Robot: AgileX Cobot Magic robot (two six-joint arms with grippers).
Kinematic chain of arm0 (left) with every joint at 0, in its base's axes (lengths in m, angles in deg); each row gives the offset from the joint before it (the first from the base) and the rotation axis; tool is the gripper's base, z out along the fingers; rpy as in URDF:
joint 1: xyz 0 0 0.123 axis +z
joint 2: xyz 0 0 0 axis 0.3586 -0.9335 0
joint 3: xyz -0.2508 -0.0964 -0.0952 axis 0.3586 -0.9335 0
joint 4: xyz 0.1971 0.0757 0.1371 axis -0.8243 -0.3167 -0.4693
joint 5: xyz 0 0 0 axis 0.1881 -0.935 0.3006
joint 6: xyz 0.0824 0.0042 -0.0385 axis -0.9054 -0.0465 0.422
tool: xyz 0 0 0 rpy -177.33 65.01 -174.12
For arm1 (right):
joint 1: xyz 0 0 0.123 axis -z
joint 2: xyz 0 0 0 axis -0.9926 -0.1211 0
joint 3: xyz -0.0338 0.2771 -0.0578 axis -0.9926 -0.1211 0
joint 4: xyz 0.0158 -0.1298 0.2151 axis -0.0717 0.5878 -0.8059
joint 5: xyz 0 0 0 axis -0.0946 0.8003 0.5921
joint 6: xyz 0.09 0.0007 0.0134 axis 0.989 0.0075 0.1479
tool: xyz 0 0 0 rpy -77.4 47.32 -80.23
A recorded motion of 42 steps. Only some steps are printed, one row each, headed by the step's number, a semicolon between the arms.
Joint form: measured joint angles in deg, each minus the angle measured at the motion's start. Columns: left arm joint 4, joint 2, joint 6, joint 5, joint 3, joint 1; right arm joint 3, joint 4, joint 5, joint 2, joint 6, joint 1.
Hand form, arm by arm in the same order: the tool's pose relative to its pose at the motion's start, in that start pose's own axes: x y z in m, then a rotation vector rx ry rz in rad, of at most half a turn. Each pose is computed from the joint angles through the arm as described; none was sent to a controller.
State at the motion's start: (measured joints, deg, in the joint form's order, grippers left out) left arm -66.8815 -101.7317 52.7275 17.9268 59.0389 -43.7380; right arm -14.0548 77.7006 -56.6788 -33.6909 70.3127 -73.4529
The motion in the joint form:
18: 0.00 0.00 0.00 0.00 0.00 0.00; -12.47 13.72 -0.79 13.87 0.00 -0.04
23: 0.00 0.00 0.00 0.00 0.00 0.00; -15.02 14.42 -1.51 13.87 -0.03 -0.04
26: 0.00 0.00 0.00 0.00 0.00 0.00; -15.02 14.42 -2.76 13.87 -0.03 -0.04
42: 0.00 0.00 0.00 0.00 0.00 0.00; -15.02 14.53 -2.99 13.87 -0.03 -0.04
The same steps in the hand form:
18: 0.0000 0.0000 0.0000 0.0000 0.0000 0.0000; 0.0602 -0.0111 -0.0019 0.0925 -0.0247 -0.2227
23: 0.0000 0.0000 0.0000 0.0000 0.0000 0.0000; 0.0730 -0.0125 0.0032 0.0945 0.0079 -0.2336
26: 0.0000 0.0000 0.0000 0.0000 0.0000 0.0000; 0.0710 -0.0123 0.0032 0.0952 -0.0139 -0.2347
42: 0.0000 0.0000 0.0000 0.0000 0.0000 0.0000; 0.0706 -0.0123 0.0032 0.0960 -0.0178 -0.2367

